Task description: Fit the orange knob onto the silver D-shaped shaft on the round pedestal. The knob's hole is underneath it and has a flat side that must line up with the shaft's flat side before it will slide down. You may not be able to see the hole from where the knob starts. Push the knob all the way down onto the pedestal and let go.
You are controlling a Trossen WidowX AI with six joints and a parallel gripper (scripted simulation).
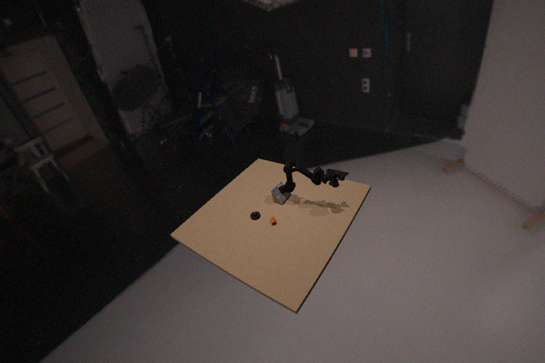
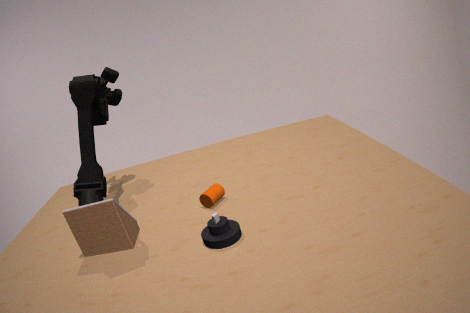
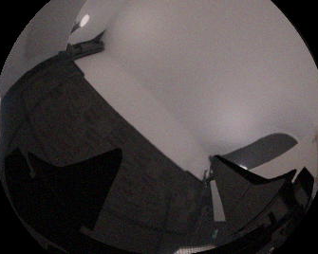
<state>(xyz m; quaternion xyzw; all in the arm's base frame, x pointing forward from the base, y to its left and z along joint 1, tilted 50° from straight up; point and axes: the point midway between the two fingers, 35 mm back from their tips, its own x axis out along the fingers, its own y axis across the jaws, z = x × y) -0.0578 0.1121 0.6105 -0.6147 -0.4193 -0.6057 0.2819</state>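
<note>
The orange knob is 39 cm ahead of my gripper tip, 44 cm to the right of it and 39 cm below it. From my gripper tip the other things lie so: black round pedestal: 42 cm ahead, 61 cm to the right, 38 cm below.
</note>
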